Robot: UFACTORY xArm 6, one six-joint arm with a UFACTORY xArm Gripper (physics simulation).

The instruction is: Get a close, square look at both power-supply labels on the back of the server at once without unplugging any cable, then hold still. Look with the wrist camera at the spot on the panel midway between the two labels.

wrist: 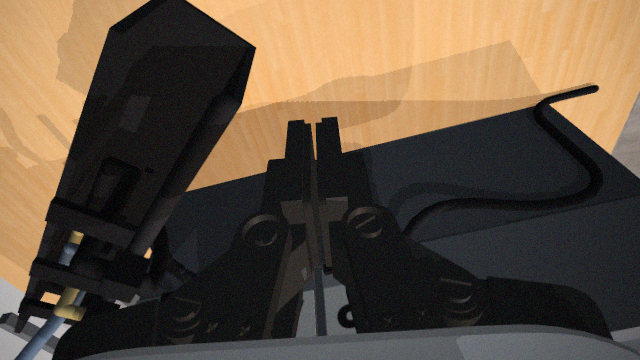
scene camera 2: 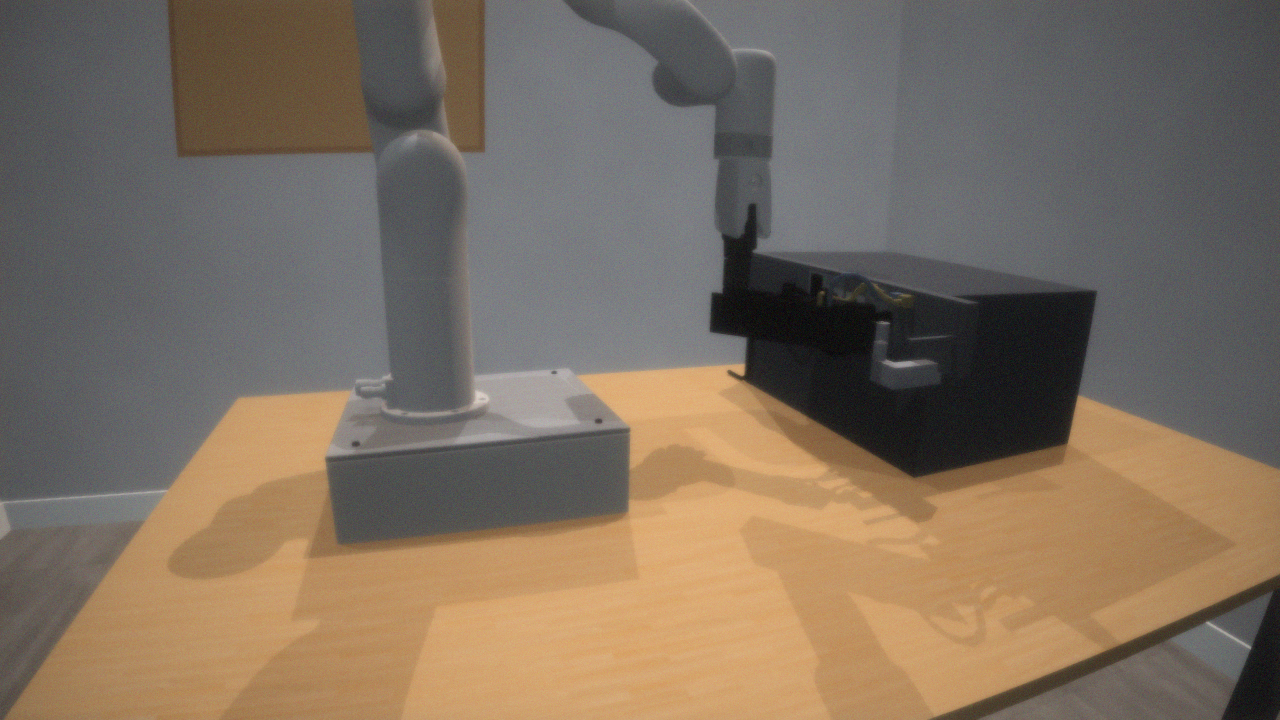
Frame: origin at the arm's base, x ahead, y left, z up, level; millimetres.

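Seen in the pictures: gripper, fingertip midpoint: (wrist: pixel 316 154) (scene camera 2: pixel 735 288); arm's base at its link origin: (scene camera 2: pixel 435 409).
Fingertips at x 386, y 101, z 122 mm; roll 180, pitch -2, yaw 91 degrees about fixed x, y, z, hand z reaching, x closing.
Note:
Pixels of each thing's middle, then the offset from my fingertips to it. "spot": a spot on its surface instead. Level surfaces: height alone.
- left label at a spot on its surface: (wrist: pixel 309 316) spot: dz -21, dx +159, dy -15 mm
- right label at a spot on its surface: (wrist: pixel 333 299) spot: dz -31, dx +156, dy +4 mm
- black cable at a spot on its surface: (wrist: pixel 500 204) spot: dz -71, dx +112, dy +135 mm
- pale bracket at a spot on its surface: (scene camera 2: pixel 905 372) spot: dz -62, dx +146, dy -201 mm
- table at its surface level: dz -210 mm
The black server (scene camera 2: pixel 1002 385) (wrist: pixel 450 170) stands on the table with its back panel toward the arm. My gripper (scene camera 2: pixel 735 284) (wrist: pixel 316 154) is shut, with no object visible between its fingers. It points down at the near end of the back panel and covers much of it in the wrist view. Low between the finger linkages, slivers of two pale labels show: the left label (wrist: pixel 309 316) and the right label (wrist: pixel 333 299), with part of a black letter on the right one. Most of both labels is hidden. A black cable (wrist: pixel 500 204) runs from behind the right finger.
A long black cable arm (scene camera 2: pixel 787 320) (wrist: pixel 150 85) juts out behind the server, left of the fingers in the wrist view. Yellow and blue cables (scene camera 2: pixel 863 290) run by it. A pale bracket (scene camera 2: pixel 905 372) sits at its far end. The grey robot base (scene camera 2: pixel 483 488) stands on the table (scene camera 2: pixel 698 617).

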